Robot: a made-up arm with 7 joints.
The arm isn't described. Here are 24 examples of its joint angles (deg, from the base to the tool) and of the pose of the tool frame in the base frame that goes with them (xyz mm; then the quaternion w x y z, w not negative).
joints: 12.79 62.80 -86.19 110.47 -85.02 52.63 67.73
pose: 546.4 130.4 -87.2 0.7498 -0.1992 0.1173 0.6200
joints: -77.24 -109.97 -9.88 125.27 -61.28 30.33 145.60
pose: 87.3 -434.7 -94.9 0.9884 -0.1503 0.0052 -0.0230
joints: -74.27 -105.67 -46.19 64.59 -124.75 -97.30 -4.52
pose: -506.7 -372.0 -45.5 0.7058 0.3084 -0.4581 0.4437
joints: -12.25 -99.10 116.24 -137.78 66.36 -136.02 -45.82
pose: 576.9 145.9 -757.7 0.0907 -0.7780 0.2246 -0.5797
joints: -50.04 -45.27 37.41 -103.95 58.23 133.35 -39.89
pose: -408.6 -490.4 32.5 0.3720 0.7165 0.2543 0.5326
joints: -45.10 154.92 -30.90 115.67 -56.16 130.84 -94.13
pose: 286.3 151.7 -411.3 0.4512 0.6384 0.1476 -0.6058
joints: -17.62 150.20 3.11 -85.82 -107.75 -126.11 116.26
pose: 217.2 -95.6 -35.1 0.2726 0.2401 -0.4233 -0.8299
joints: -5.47 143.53 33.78 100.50 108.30 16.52 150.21
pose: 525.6 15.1 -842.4 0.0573 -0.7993 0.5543 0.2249
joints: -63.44 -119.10 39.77 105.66 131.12 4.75 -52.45
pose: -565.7 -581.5 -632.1 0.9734 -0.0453 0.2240 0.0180
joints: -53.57 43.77 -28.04 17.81 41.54 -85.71 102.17
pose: 209.4 366.3 -361.0 0.9342 0.1556 -0.1390 0.2893
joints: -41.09 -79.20 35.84 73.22 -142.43 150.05 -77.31
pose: -580.5 -223.1 -688.8 0.1622 0.5246 -0.1951 0.8126
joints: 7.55 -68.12 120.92 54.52 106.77 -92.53 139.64
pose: -175.6 -251.0 -981.2 0.0615 -0.0797 0.1999 0.9746
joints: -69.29 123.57 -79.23 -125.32 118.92 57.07 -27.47
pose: 408.3 132.7 -63.5 0.3037 0.2763 -0.8565 -0.3128
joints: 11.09 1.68 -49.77 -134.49 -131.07 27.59 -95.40
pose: 73.6 221.4 394.0 0.2780 -0.9410 -0.1802 0.0696
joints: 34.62 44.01 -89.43 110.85 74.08 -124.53 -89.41
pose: 668.3 -140.9 -480.2 0.4286 0.2479 0.1573 0.8545
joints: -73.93 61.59 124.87 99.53 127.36 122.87 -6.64
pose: -1007.5 -210.7 -325.0 0.1325 -0.9496 0.0205 -0.2835
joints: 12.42 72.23 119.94 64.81 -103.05 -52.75 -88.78
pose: -136.2 190.1 -962.2 0.0754 -0.5558 -0.6309 -0.5360
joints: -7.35 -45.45 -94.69 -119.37 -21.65 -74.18 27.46
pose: 310.5 453.8 -300.8 0.0448 0.8901 0.3625 0.2725
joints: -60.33 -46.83 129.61 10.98 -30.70 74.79 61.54
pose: -358.7 -501.0 -601.3 0.0193 -0.5742 -0.7514 -0.3246
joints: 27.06 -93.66 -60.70 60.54 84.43 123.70 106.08
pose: 309.5 660.4 -390.5 0.8430 -0.4189 -0.2015 -0.2706
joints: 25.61 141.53 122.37 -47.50 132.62 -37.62 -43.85
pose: 879.6 797.7 99.8 0.3056 -0.7573 0.4343 0.3801
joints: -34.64 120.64 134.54 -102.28 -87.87 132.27 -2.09
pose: -354.1 932.5 -355.8 0.1396 -0.5398 0.7038 -0.4402
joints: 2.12 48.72 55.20 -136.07 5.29 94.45 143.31
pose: -212.3 725.7 -447.6 0.6219 -0.7767 -0.0621 0.0782
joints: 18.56 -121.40 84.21 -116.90 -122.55 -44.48 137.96
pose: 453.3 -535.6 3.6 0.3962 0.1241 -0.7863 -0.4575
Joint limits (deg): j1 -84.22..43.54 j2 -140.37..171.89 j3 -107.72..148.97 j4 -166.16..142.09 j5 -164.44..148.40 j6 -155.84..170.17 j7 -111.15..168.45
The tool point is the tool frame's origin. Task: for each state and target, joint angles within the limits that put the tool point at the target. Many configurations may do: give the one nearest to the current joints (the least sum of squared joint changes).
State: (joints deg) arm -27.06 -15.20 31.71 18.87 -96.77 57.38 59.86
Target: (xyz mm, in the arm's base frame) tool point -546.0 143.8 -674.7
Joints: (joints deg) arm -10.77 -42.32 41.11 29.85 -81.99 58.55 63.30
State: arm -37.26 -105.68 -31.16 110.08 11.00 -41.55 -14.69
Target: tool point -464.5 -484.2 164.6
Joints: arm -81.15 -103.12 -6.18 126.78 51.57 -31.97 -16.32
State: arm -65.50 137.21 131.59 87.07 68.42 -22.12 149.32
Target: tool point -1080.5 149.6 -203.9
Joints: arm -75.90 126.89 148.03 91.80 43.79 -12.34 147.51
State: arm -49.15 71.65 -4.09 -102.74 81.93 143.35 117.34
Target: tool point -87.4 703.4 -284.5
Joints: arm -52.64 90.16 -9.50 -115.59 67.90 140.24 116.26
